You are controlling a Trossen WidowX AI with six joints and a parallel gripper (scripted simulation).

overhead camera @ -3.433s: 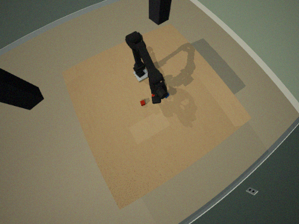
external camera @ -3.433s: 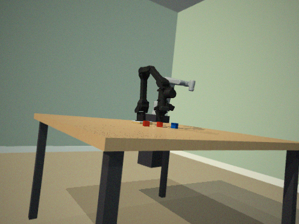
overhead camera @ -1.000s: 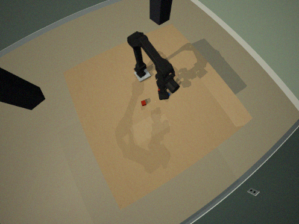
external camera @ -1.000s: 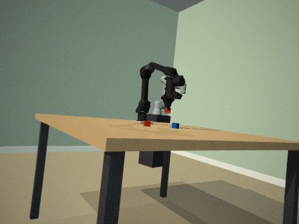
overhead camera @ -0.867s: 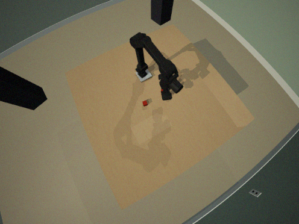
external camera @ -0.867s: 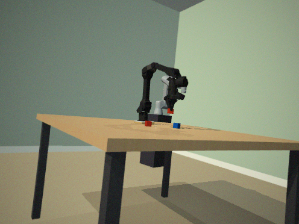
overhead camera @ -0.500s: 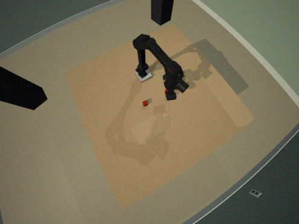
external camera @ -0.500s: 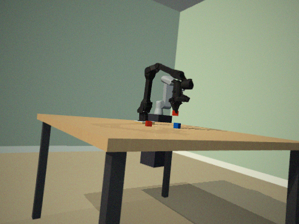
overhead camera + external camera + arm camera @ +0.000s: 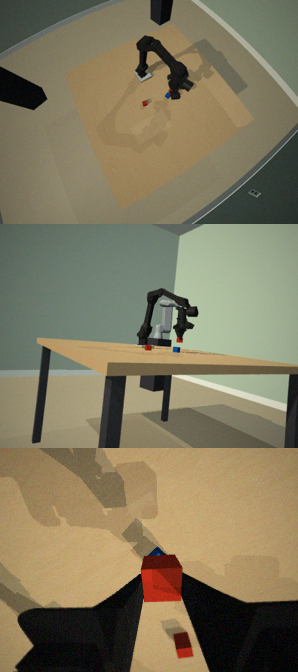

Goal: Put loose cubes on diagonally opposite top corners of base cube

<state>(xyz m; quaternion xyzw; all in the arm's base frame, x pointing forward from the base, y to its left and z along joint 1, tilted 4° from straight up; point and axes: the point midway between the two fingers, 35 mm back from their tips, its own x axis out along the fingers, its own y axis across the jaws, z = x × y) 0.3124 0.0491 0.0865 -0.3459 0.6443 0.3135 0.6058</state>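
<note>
The blue base cube lies 70 mm below my gripper tip, 10 mm to the right of it and 10 mm behind it.
</note>
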